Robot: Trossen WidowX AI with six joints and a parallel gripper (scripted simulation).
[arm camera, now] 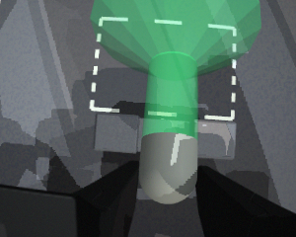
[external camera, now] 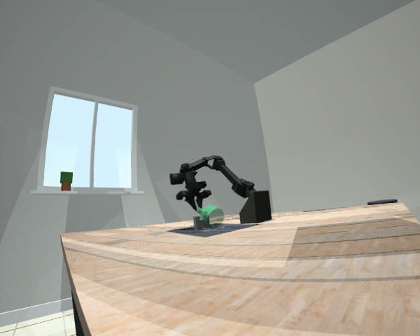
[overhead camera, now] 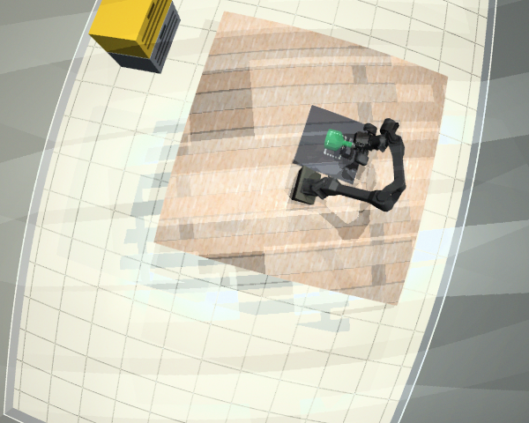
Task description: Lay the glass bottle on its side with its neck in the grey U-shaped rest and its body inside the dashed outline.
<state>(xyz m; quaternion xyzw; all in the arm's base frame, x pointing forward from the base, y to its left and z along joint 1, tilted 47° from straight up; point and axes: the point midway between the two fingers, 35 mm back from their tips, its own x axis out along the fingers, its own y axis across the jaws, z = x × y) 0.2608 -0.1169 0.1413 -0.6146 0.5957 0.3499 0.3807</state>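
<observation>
My gripper tip is now 5 cm to the right of the green glass bottle and 2 cm above it. Also, from my gripper tip: dark mat 9 cm to the left, 9 cm below.
</observation>
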